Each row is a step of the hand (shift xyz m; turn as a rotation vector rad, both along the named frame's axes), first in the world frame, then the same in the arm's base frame.
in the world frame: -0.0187 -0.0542 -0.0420 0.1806 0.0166 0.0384
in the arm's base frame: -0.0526 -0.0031 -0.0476 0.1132 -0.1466 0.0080
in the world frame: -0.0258 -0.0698 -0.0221 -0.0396 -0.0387 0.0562
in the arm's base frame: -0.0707 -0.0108 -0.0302 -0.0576 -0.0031 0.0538
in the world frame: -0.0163 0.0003 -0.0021 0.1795 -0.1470 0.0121
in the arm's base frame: -0.0088 0.0138 0.0009 -0.0205 -0.2262 -0.0487
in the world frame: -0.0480 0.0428 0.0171 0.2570 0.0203 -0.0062
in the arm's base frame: 0.0071 0.0572 0.0333 0.1621 -0.1948 -0.0479
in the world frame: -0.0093 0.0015 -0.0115 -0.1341 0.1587 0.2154
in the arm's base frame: -0.0033 0.0112 -0.0091 0.0420 0.1377 0.2624
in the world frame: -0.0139 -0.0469 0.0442 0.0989 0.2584 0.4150
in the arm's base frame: -0.0491 -0.0251 0.0361 0.2435 -0.0480 0.4326
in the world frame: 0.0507 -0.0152 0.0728 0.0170 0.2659 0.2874
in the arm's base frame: 0.0117 -0.0676 0.0583 0.2112 0.0546 0.3256
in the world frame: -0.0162 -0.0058 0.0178 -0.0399 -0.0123 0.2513
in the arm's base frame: -0.0150 0.0054 0.0189 -0.0478 -0.0387 0.2472
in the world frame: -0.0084 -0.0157 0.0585 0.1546 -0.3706 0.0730
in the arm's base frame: -0.0212 -0.0166 0.0549 -0.2223 -0.3411 -0.0287
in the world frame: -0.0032 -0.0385 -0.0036 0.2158 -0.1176 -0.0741
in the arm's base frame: -0.0333 -0.0170 -0.0103 0.0294 -0.2178 -0.1327
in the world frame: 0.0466 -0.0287 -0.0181 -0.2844 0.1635 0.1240
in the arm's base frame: 0.0038 -0.0482 -0.0313 -0.0333 0.2848 0.2020
